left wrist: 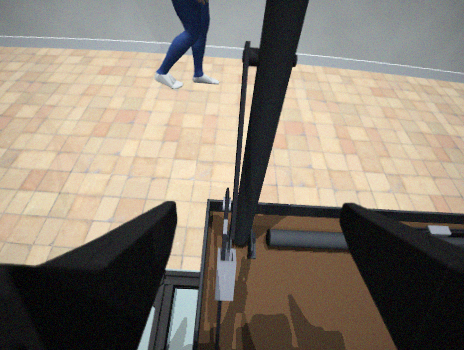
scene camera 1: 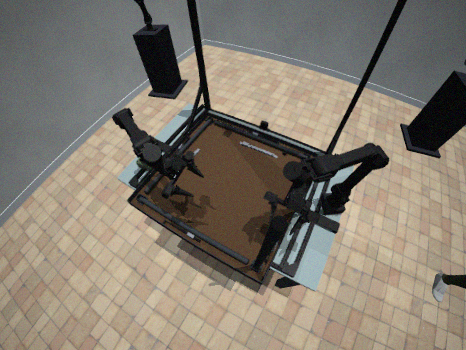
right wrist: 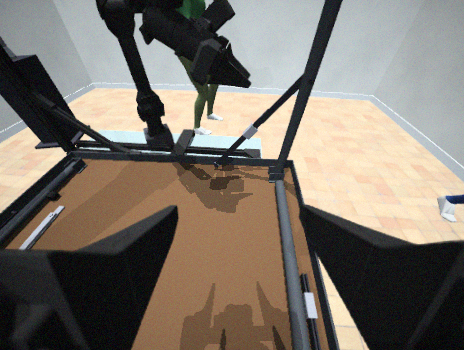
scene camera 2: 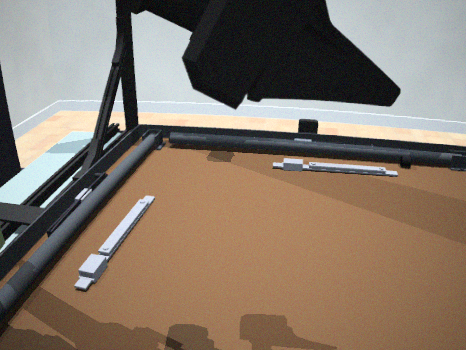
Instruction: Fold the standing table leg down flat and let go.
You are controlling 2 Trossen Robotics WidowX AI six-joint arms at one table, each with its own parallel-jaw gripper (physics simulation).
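Note:
The standing table leg [scene camera 1: 272,240] [left wrist: 265,115] [right wrist: 301,105], a dark tube, rises from the tabletop's near right corner in scene camera 1. Its side brace [right wrist: 267,114] runs slanting to the frame and carries a pale clip. My left gripper [left wrist: 259,211] [right wrist: 249,81] is open and empty. In its wrist view the leg stands beyond the fingers, between their tips in the picture; in the right wrist view a gap shows between gripper and leg. My right gripper [scene camera 1: 197,185] [right wrist: 240,211] is open and empty above the opposite side of the brown tabletop [scene camera 1: 225,185] [scene camera 2: 280,240].
Two other legs [scene camera 1: 198,60] [scene camera 1: 367,70] stand at the far corners. Dark tubes [scene camera 1: 190,227] [scene camera 2: 300,146] lie along tabletop edges. Pale metal strips [scene camera 2: 125,227] [scene camera 2: 345,168] lie on the tabletop. Dark pedestals [scene camera 1: 159,60] [scene camera 1: 435,117] and people [left wrist: 190,45] [right wrist: 200,100] are beyond the table.

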